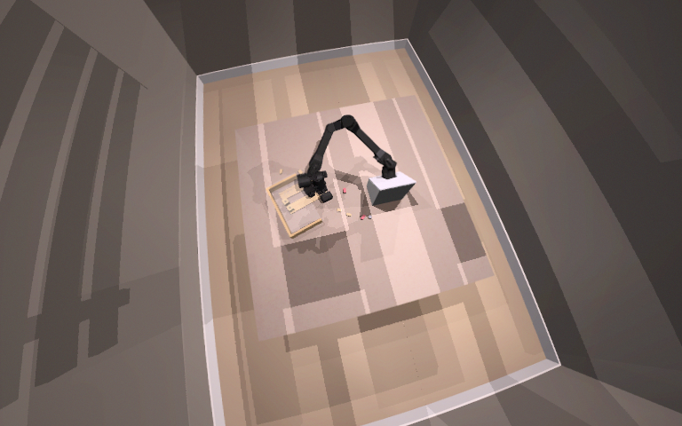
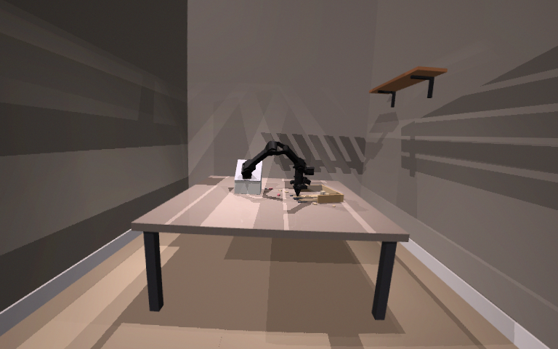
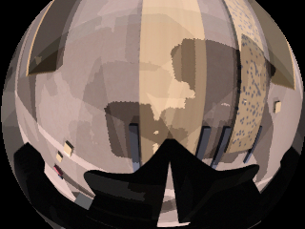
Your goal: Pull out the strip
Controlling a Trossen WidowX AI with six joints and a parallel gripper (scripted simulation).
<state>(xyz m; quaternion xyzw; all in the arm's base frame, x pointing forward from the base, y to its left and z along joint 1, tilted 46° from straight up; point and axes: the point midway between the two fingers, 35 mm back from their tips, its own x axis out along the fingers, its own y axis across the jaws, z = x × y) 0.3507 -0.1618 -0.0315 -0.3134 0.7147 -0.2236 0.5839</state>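
Right now the strip is 9 cm ahead of my gripper tip and 2 cm to the left of it.
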